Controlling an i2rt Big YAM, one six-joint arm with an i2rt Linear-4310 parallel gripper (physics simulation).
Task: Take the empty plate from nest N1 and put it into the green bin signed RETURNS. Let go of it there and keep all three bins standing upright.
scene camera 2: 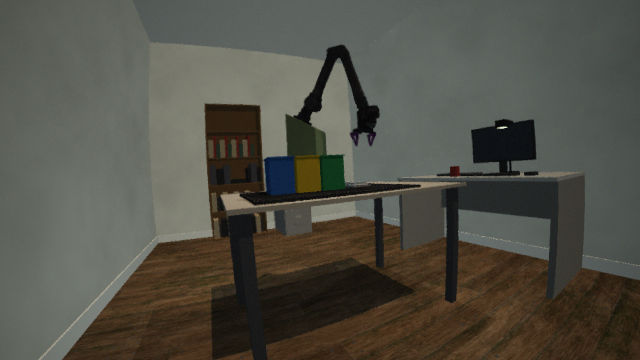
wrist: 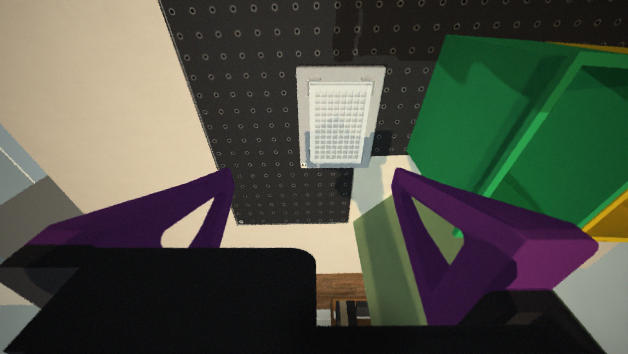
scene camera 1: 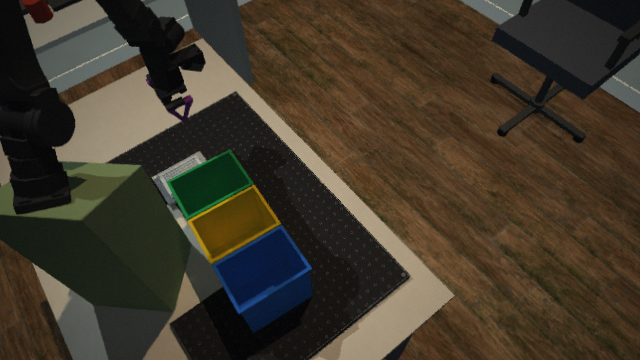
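Note:
The white plate (wrist: 339, 125) (scene camera 1: 181, 170) with a grid of wells lies flat in its pale nest (wrist: 303, 100) on the black perforated board. The nest's label is too small to read. The green bin (scene camera 1: 210, 185) (scene camera 2: 332, 172) (wrist: 480, 90) stands upright close beside the nest and hides part of it in scene camera 1. No RETURNS sign is readable. The yellow bin (scene camera 1: 234, 225) (scene camera 2: 307, 174) and the blue bin (scene camera 1: 262, 270) (scene camera 2: 280, 176) stand upright in a row with it. My gripper (scene camera 1: 169, 101) (scene camera 2: 363, 144) (wrist: 312, 177) is open and empty, pointing down, high above the table near the plate's end of the board.
The black board (scene camera 1: 320, 220) (wrist: 260, 110) lies on the pale table (scene camera 1: 420, 300) (scene camera 2: 430, 187). The green pedestal (scene camera 1: 135, 240) (scene camera 2: 302, 137) under my arm stands beside the bins. A desk (scene camera 2: 567, 225) with a monitor (scene camera 2: 504, 142) and a red cup (scene camera 2: 454, 171) stands beyond the table.

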